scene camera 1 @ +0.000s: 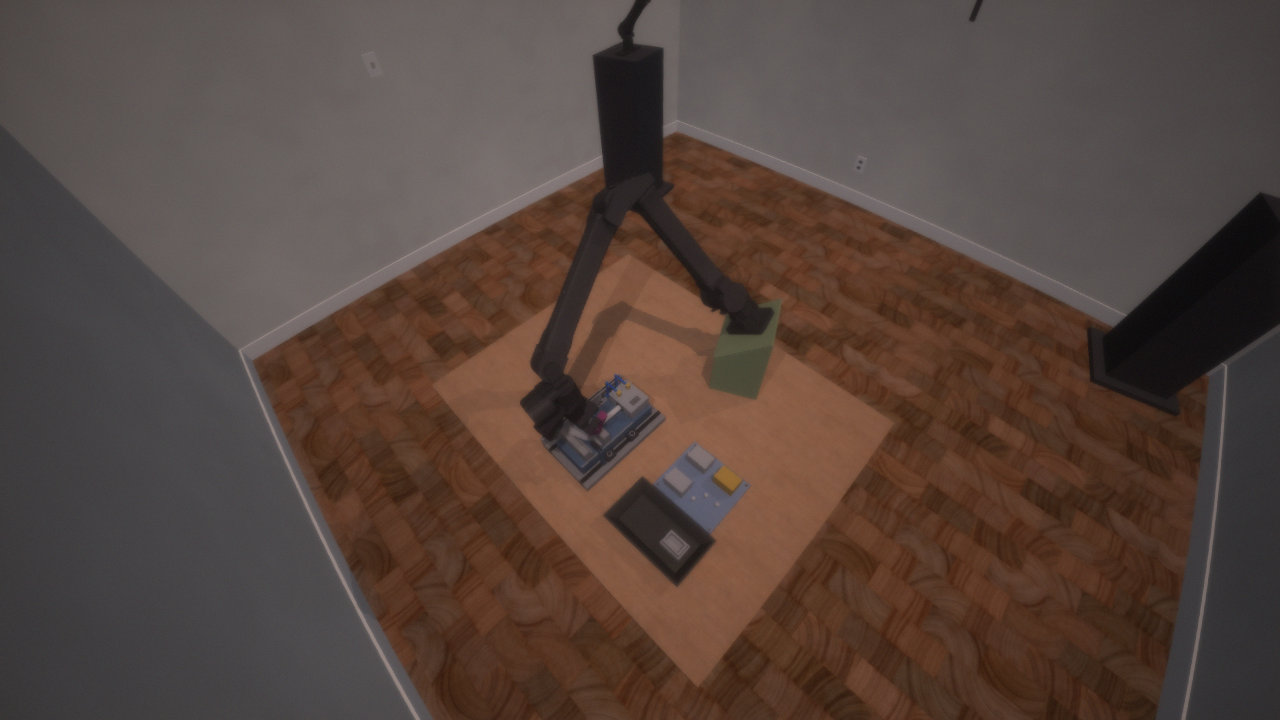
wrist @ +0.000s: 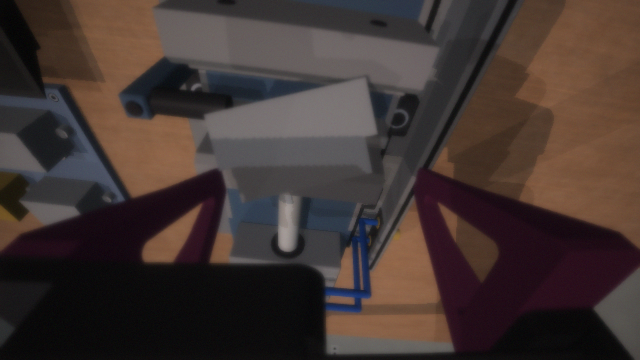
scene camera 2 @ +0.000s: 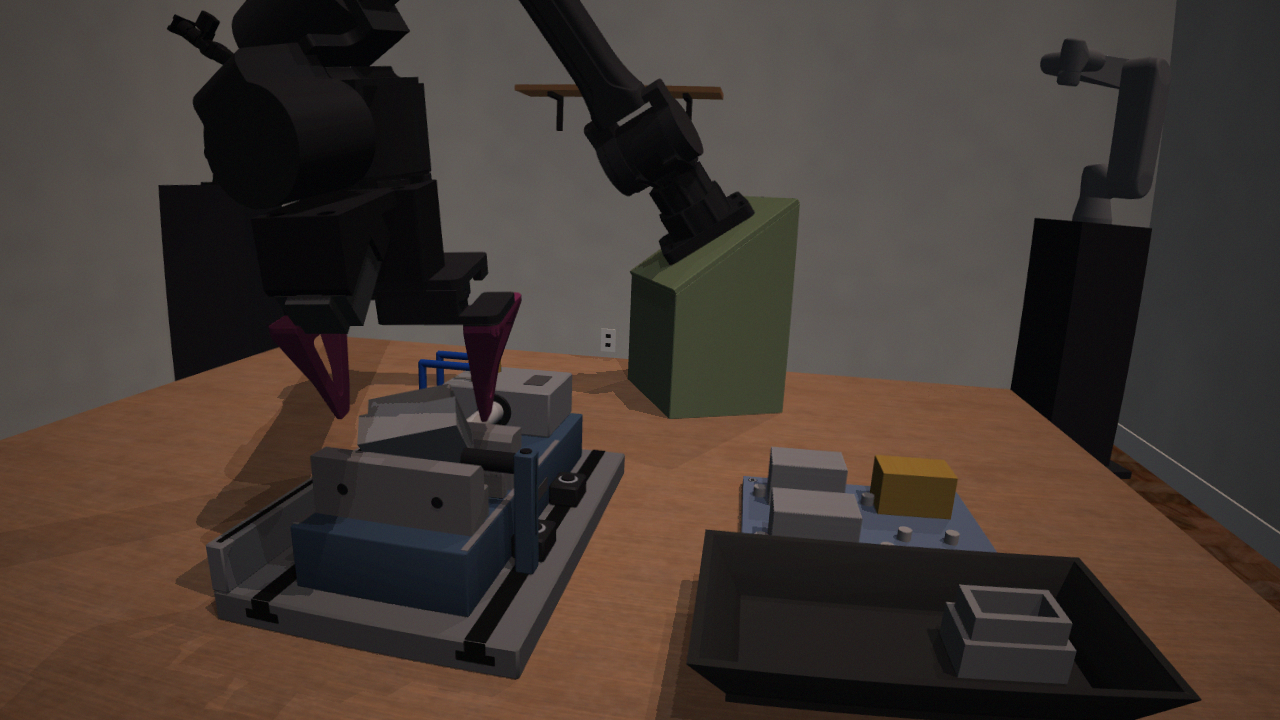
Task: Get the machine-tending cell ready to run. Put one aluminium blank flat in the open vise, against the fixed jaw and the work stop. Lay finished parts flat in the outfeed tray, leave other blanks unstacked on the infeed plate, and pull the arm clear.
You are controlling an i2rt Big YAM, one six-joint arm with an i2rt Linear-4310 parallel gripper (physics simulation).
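Places are measured from the arm's base along level axes (x ahead, y left, z up), in centimetres.
Pixels of known places: gripper, fingertip midpoint: (scene camera 1: 585, 422) (wrist: 319, 179) (scene camera 2: 413, 416); arm's base, origin of the base link: (scene camera 1: 751, 323) (scene camera 2: 708, 232).
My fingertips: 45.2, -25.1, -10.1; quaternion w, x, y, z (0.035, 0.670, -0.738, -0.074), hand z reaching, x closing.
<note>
Ahead of a thing's pixels: the offset from my fingertips to its middle, as dx, dy, dz. "spot": to the spot under its first point.
My gripper (scene camera 2: 412, 417) (wrist: 319, 179) is open and empty above the vise, one fingertip beyond each end of a grey blank {+2.0, +0.8, -0.2} (scene camera 2: 411, 428) (wrist: 295, 117). This blank sits tilted and skewed in the vise, between the fixed jaw (scene camera 2: 393, 488) (wrist: 295, 47) and the moving jaw (wrist: 315, 186), its near side raised. In the wrist view a wedge-shaped gap separates it from the fixed jaw. Its left end is close to the work stop {spot: +4.8, +7.8, -4.1} (scene camera 2: 526, 510) (wrist: 187, 102); contact is unclear. A stepped, hollow finished part {+13.0, +34.4, -7.4} (scene camera 1: 674, 543) (scene camera 2: 1011, 651) sits in the dark outfeed tray {spot: +13.6, +25.1, -9.2} (scene camera 1: 640, 528) (scene camera 2: 805, 626).
The blue infeed plate {-4.5, +32.7, -10.0} (scene camera 1: 702, 514) (wrist: 75, 115) bears two separate grey blanks {-9.9, +29.2, -7.8} (scene camera 1: 700, 459) {-1.2, +27.3, -7.8} (scene camera 1: 677, 481), a yellow block {-8.2, +37.9, -7.8} (scene camera 1: 728, 480) (scene camera 2: 913, 488) and small pegs. Blue pipes {spot: -13.0, -2.6, -1.7} (wrist: 365, 270) rise beside the vise. The green wedge-shaped arm stand (scene camera 1: 742, 362) (scene camera 2: 729, 331) is behind.
</note>
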